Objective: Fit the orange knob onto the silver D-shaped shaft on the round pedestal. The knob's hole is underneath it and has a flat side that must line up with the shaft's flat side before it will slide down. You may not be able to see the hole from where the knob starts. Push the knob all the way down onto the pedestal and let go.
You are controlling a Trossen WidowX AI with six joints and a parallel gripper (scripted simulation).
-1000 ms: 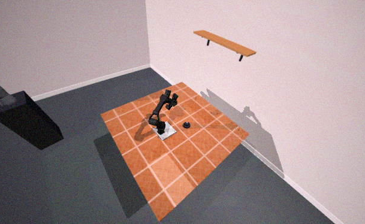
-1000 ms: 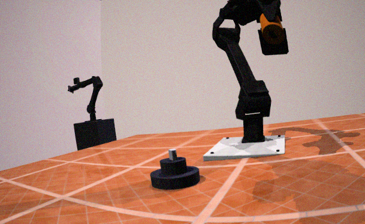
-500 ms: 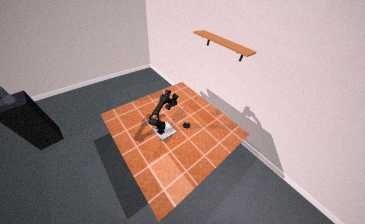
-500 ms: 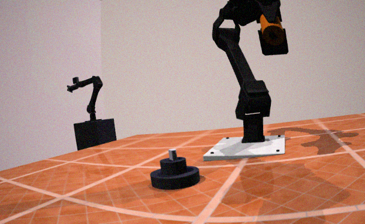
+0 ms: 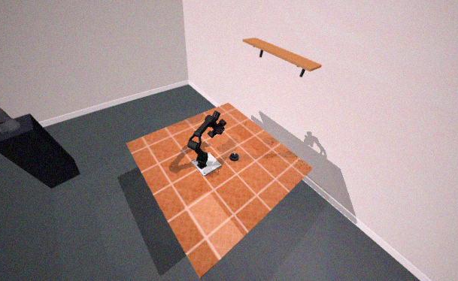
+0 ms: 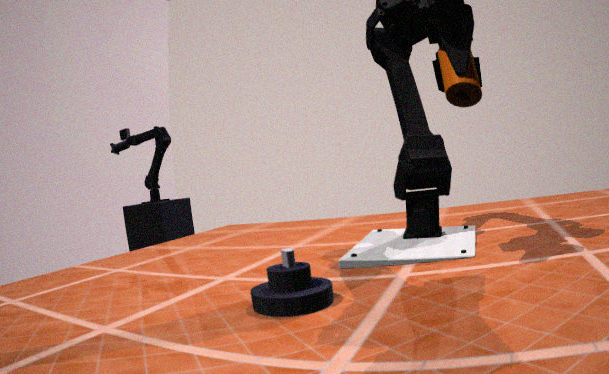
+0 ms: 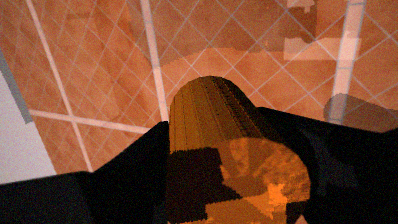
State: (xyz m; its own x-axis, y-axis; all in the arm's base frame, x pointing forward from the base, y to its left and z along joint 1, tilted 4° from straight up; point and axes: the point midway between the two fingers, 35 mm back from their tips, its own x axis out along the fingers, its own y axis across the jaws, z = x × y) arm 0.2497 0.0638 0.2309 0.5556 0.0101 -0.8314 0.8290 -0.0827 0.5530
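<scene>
The orange knob lies 30 mm above my gripper tip and 20 mm behind it. The rest, counted from my gripper tip: round pedestal (200 mm to the right, 170 mm below, 10 mm ahead).
</scene>
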